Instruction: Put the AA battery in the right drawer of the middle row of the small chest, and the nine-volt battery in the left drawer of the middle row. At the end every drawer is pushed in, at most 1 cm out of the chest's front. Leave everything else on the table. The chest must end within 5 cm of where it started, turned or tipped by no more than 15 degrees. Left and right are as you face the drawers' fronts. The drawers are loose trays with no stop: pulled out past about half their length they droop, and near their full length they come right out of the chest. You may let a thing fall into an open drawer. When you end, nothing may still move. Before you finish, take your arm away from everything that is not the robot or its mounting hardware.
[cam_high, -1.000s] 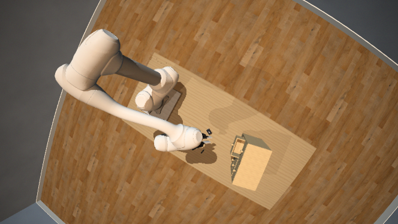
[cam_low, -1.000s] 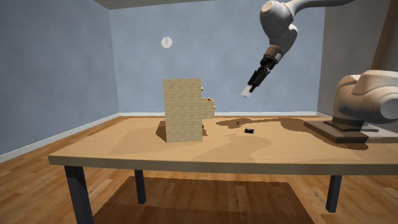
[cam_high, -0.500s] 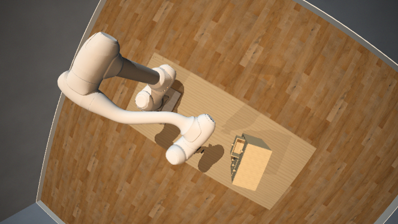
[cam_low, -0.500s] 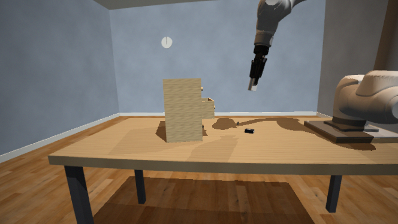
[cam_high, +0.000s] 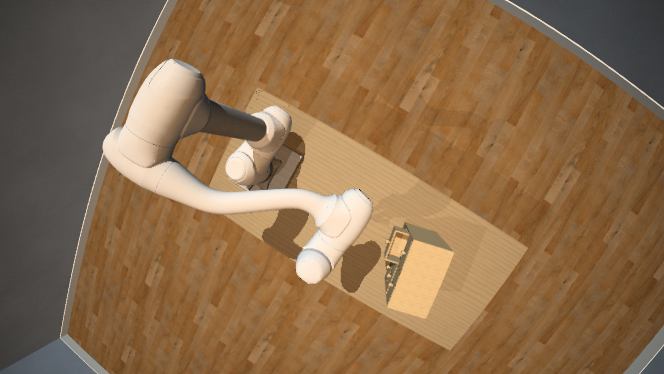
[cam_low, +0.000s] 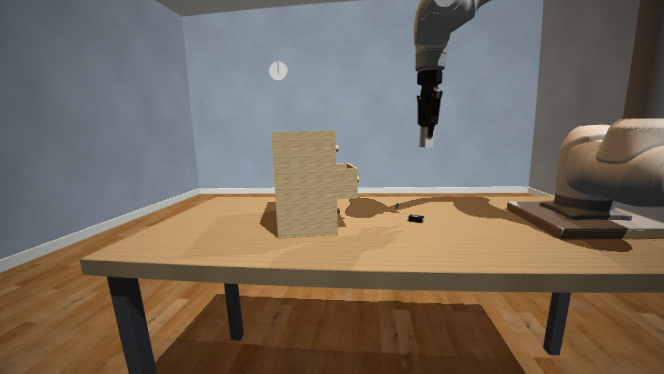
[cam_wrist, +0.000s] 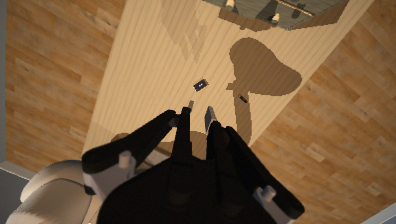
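My gripper is now 27 cm above the black nine-volt battery, 2 cm to the right of it and 2 cm short of it. From my hand the other things lie so: black AA battery 27 cm below, 17 cm to the right, 8 cm ahead; orange AA battery 39 cm ahead, 16 cm below, 3 cm to the right.
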